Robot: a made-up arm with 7 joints. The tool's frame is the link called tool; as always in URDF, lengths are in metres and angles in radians. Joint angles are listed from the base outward. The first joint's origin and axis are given. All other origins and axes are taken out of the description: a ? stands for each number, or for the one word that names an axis. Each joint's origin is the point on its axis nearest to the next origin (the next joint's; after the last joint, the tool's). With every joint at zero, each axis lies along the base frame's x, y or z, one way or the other. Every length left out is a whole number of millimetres.
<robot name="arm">
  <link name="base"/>
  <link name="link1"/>
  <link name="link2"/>
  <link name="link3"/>
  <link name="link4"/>
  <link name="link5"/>
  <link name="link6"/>
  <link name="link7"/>
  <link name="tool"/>
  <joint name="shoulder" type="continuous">
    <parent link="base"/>
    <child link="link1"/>
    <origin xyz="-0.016 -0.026 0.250"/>
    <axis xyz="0 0 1"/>
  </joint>
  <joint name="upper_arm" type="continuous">
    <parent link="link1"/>
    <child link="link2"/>
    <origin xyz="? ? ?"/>
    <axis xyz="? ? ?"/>
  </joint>
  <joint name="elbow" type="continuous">
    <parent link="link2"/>
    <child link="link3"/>
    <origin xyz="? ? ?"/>
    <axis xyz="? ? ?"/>
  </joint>
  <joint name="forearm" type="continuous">
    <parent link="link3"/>
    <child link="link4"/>
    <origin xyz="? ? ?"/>
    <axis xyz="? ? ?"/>
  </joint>
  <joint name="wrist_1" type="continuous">
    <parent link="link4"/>
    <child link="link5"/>
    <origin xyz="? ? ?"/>
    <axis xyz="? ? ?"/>
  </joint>
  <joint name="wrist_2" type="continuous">
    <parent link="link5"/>
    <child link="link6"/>
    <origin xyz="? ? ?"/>
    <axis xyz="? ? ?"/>
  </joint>
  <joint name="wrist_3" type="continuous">
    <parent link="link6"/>
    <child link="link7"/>
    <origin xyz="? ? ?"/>
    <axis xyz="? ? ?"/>
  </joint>
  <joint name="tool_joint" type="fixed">
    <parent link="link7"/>
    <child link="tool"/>
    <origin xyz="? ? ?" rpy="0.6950 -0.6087 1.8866"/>
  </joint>
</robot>
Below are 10 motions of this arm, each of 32 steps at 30 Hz.
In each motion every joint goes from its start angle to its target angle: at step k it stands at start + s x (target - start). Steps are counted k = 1, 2, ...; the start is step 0. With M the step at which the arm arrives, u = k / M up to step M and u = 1 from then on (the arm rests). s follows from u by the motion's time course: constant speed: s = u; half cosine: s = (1 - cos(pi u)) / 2; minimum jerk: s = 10 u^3 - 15 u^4 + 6 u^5.
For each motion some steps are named. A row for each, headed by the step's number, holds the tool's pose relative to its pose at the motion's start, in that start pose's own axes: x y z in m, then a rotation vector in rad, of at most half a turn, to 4 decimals.
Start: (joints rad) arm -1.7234 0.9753 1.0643 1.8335 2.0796 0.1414 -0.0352
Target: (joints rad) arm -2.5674 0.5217 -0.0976 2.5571 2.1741 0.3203 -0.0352
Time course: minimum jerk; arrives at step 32
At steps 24, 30, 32:
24: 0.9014 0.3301 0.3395 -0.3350 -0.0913 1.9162
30: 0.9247 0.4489 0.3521 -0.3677 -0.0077 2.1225
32: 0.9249 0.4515 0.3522 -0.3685 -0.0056 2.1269

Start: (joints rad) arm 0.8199 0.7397 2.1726 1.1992 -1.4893 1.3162 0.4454
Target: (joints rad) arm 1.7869 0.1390 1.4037 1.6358 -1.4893 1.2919 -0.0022
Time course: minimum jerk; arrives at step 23
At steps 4, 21, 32:
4: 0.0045 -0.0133 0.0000 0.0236 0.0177 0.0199
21: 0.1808 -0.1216 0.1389 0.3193 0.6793 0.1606
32: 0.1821 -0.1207 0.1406 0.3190 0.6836 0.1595

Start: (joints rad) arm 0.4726 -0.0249 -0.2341 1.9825 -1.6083 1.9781 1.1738
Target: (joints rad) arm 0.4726 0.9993 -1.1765 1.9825 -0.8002 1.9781 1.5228
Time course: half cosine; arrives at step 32
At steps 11, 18, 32:
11: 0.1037 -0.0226 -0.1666 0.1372 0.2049 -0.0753
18: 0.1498 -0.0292 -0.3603 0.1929 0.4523 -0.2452
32: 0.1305 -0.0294 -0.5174 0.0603 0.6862 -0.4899

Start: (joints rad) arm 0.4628 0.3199 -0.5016 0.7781 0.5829 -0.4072 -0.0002
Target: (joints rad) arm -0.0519 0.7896 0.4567 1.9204 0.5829 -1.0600 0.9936
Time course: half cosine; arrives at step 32
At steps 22, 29, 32:
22: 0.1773 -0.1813 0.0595 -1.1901 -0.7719 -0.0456
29: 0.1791 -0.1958 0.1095 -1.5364 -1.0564 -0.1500
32: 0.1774 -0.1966 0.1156 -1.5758 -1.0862 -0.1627

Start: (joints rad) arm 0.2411 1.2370 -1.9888 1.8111 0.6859 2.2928 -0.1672
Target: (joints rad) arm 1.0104 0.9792 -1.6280 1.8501 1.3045 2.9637 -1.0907
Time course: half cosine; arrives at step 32
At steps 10, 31, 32:
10: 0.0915 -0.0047 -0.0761 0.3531 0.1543 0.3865
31: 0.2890 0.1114 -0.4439 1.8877 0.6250 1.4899
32: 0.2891 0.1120 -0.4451 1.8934 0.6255 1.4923

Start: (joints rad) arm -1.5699 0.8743 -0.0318 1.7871 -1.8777 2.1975 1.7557
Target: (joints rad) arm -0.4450 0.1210 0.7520 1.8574 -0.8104 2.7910 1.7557
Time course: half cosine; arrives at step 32
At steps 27, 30, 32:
27: -0.8323 0.4101 0.4262 0.2129 -0.9767 0.8839
30: -0.8816 0.4246 0.3950 0.1770 -0.9883 0.9716
32: -0.8908 0.4271 0.3884 0.1692 -0.9901 0.9886

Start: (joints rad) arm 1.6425 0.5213 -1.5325 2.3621 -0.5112 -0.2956 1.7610
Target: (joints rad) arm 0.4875 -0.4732 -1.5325 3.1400 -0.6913 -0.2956 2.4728
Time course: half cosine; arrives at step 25
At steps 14, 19, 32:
14: 0.0376 -0.1740 0.5320 -0.4752 0.4857 0.3692
19: 0.2596 -0.2138 0.6413 -0.5176 0.6524 0.7226
32: 0.3871 -0.2150 0.6374 -0.4823 0.7149 0.9211

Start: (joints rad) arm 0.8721 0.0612 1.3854 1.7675 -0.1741 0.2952 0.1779
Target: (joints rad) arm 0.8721 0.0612 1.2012 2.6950 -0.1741 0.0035 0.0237
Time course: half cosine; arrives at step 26
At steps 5, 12, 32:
5: -0.0028 -0.0040 0.0438 -0.0757 0.0749 0.0205
12: 0.0148 0.0065 0.2148 -0.3601 0.3911 0.1023
32: 0.1329 0.0971 0.4363 -0.7664 0.9446 0.2352

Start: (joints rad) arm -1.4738 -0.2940 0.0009 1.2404 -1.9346 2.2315 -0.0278
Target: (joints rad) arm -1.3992 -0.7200 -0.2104 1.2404 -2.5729 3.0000 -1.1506
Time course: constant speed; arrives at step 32
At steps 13, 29, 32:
13: -0.0942 0.0269 -0.1024 0.4380 -0.1850 0.0684
29: -0.1598 0.0523 -0.2409 0.7819 -0.5939 0.4047
32: -0.1660 0.0548 -0.2668 0.8088 -0.6813 0.4923

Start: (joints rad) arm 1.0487 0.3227 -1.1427 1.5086 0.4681 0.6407 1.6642
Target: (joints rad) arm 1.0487 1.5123 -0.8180 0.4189 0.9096 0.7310 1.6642
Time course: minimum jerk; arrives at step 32
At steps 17, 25, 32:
17: -0.5327 -0.0307 0.0820 -0.4132 0.8599 -0.3859
25: -0.6510 -0.0114 0.3904 -0.9871 1.3061 -0.4915
32: -0.6426 0.0025 0.4530 -1.1250 1.3760 -0.4888

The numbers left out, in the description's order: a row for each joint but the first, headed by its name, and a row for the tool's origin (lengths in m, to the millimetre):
upper_arm: xyz 0.013 -0.029 0.000, axis 0 1 0
elbow: xyz -0.001 0.000 0.297, axis 0 0 1
forearm: xyz 0.109 0.025 0.000, axis 0 -1 0
wrist_1: xyz 0.092 0.000 -0.402, axis 0 0 -1
wrist_2: xyz -0.002 -0.016 0.000, axis 0 1 0
wrist_3: xyz 0.071 0.000 -0.068, axis 0 0 -1
tool: xyz -0.012 0.006 0.000

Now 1 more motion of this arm.
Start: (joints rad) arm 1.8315 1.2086 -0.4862 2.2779 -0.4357 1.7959 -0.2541
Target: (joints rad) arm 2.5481 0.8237 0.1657 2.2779 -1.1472 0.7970 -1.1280
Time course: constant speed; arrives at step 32
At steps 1, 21, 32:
1: 0.0228 0.0075 0.0097 -0.0107 0.0754 0.0142
21: 0.5457 0.1954 -0.0014 -0.0968 1.6668 0.0607
32: 0.7940 0.3167 -0.2034 -0.1310 2.5318 -0.2230

